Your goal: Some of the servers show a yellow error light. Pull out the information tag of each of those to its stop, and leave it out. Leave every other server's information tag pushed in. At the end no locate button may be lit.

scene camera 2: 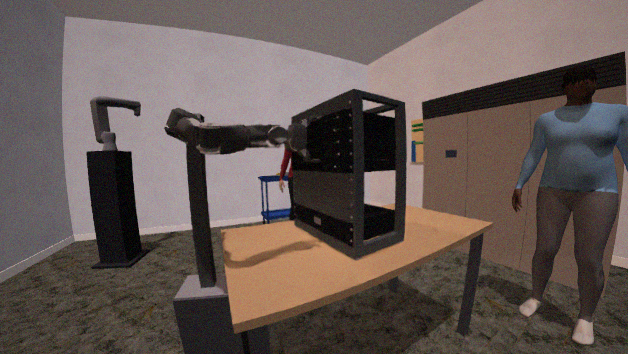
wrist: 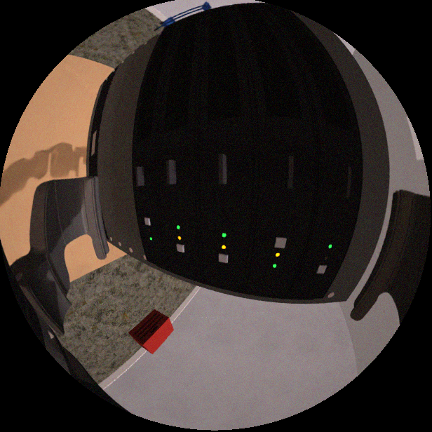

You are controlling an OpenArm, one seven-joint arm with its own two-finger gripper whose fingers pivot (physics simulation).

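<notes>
The rack holds black servers side by side in the wrist view. Three servers there show a yellow light: one left of centre, one at the centre and one right of centre. The leftmost server and the rightmost show green and no yellow. Each server has a slim grey tab and a small pale square; which is the information tag is unclear, and no tab visibly stands out. No blue or other lit button shows. My gripper is open and empty, its fingers spread before the servers.
The rack stands on the wooden table. A grey blank panel and another black unit lie below the servers. A blue cart and a person in red stand behind. A person in blue stands at the right.
</notes>
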